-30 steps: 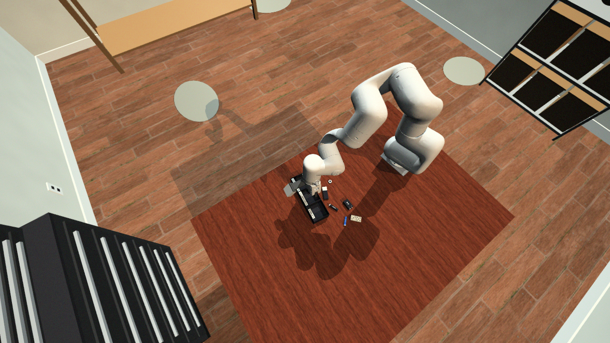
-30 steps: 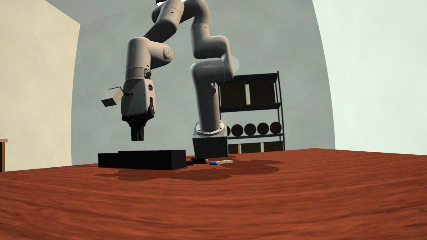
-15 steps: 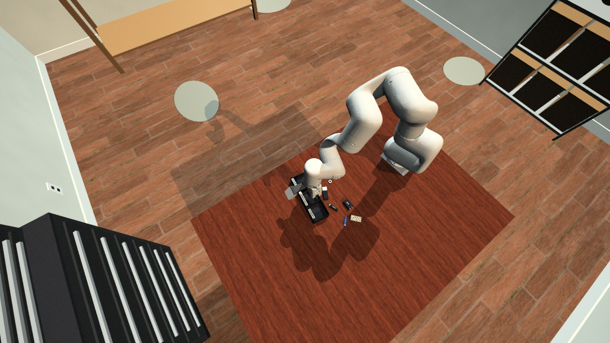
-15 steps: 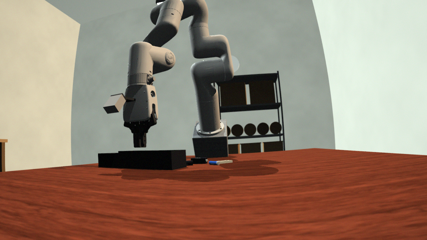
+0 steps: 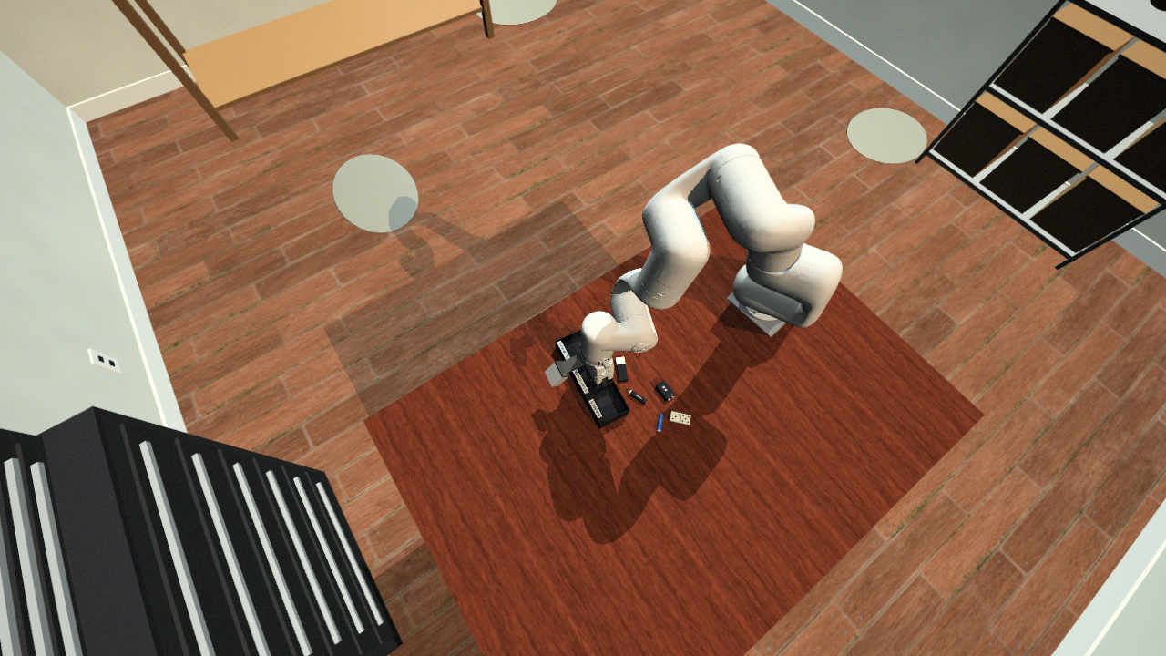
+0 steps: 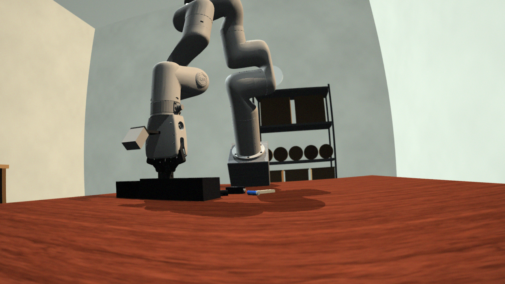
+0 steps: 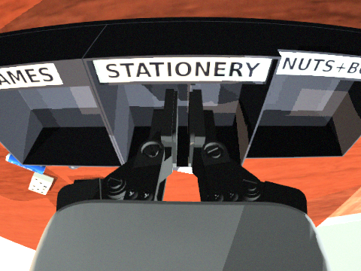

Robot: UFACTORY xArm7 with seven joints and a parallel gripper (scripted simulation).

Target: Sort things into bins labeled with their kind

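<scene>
Now: the black bin row 20 mm below my hand and 10 mm ahead of it. Also, from my hand: nut 140 mm behind, 40 mm below, 10 mm to the left; black cylindrical battery 120 mm to the left, 50 mm behind, 30 mm below; black boxy battery 170 mm to the left, 110 mm behind, 30 mm below.
</scene>
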